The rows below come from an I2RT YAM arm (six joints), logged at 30 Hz.
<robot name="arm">
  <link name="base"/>
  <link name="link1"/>
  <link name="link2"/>
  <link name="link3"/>
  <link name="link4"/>
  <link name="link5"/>
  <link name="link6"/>
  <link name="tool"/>
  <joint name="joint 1" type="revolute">
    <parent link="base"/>
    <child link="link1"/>
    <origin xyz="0 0 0.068" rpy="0 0 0"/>
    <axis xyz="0 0 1"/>
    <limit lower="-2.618" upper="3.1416"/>
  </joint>
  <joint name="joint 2" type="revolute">
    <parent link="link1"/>
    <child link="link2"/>
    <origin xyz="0.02 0.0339 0.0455" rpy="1.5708 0 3.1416"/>
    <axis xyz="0 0 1"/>
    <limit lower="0" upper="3.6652"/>
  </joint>
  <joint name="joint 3" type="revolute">
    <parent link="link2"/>
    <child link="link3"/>
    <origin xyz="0.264 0 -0.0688" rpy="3.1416 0 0"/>
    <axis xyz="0 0 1"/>
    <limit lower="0" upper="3.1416"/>
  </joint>
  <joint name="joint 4" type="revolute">
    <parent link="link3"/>
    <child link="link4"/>
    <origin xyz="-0.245 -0.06 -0.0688" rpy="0 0 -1.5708"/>
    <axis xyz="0 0 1"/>
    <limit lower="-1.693" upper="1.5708"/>
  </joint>
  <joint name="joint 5" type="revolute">
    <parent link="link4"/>
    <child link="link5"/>
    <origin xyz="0.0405 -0.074 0.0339" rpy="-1.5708 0 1.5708"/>
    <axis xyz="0 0 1"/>
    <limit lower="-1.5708" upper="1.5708"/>
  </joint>
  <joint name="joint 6" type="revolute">
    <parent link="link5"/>
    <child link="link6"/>
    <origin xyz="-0.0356 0 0.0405" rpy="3.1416 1.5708 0"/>
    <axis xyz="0 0 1"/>
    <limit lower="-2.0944" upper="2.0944"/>
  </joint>
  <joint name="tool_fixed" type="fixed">
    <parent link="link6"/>
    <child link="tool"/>
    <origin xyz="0 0 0" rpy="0 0 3.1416"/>
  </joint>
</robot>
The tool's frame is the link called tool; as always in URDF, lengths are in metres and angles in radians.
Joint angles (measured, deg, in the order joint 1, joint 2, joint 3, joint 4, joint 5, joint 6), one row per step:
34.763 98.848 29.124 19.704 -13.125 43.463
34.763 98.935 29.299 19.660 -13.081 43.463
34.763 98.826 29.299 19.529 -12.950 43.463
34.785 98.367 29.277 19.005 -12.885 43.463
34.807 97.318 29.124 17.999 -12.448 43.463
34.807 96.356 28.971 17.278 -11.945 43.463
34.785 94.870 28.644 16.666 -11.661 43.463
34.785 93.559 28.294 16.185 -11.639 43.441
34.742 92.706 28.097 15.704 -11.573 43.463
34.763 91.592 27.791 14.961 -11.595 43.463
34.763 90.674 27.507 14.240 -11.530 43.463
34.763 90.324 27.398 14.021 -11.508 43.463
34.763 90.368 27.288 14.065 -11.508 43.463
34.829 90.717 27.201 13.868 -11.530 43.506
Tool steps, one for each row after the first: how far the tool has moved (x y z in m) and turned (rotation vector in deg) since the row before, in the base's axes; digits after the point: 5 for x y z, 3 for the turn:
0.00066 0.00043 0.00020 -0.003 -0.055 -0.028
-0.00005 -0.00013 0.00031 -0.095 -0.039 -0.084
-0.00055 -0.00031 0.00129 -0.091 0.043 -0.020
-0.00129 -0.00109 0.00275 -0.338 -0.101 -0.258
-0.00093 -0.00102 0.00268 -0.267 -0.293 -0.322
-0.00142 -0.00132 0.00438 0.134 -0.573 -0.205
-0.00163 -0.00115 0.00364 0.251 -0.415 0.002
-0.00102 -0.00100 0.00224 0.068 -0.160 -0.103
-0.00195 -0.00122 0.00254 0.051 -0.044 0.035
-0.00180 -0.00130 0.00177 -0.090 0.044 -0.043
-0.00063 -0.00045 0.00073 -0.001 -0.028 -0.014
-0.00038 -0.00027 -0.00058 -0.063 0.090 0.000
-0.00081 -0.00019 -0.00204 -0.330 0.552 0.048

